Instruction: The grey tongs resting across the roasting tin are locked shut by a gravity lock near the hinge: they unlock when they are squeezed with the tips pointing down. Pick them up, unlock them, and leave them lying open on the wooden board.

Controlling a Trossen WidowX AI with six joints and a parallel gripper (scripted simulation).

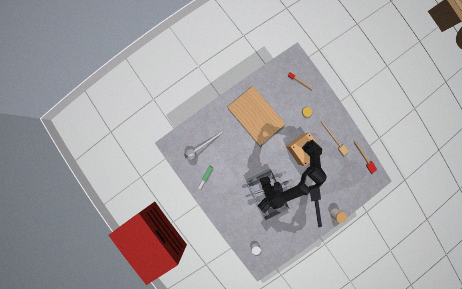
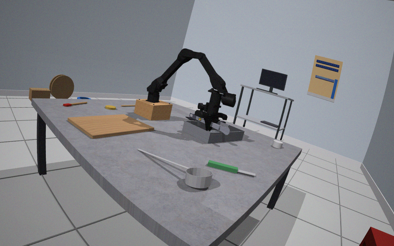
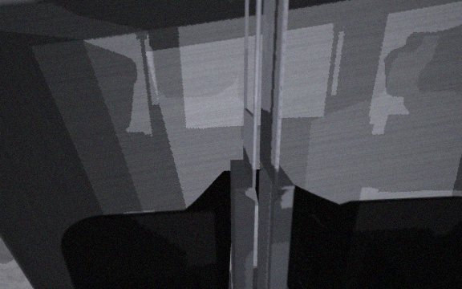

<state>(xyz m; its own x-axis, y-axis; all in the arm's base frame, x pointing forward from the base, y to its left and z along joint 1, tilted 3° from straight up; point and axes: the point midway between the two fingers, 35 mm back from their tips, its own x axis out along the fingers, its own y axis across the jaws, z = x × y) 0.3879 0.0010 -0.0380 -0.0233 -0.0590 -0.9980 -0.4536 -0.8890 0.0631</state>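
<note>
The grey roasting tin is 2 cm ahead of my gripper tip and 4 cm to the left of it. Also, from my gripper tip: black spatula (18 cm behind, 37 cm to the left, 2 cm below); then wooden board (32 cm behind, 40 cm to the right, 2 cm below); then green-handled tool (26 cm ahead, 34 cm to the right, 2 cm below).
</note>
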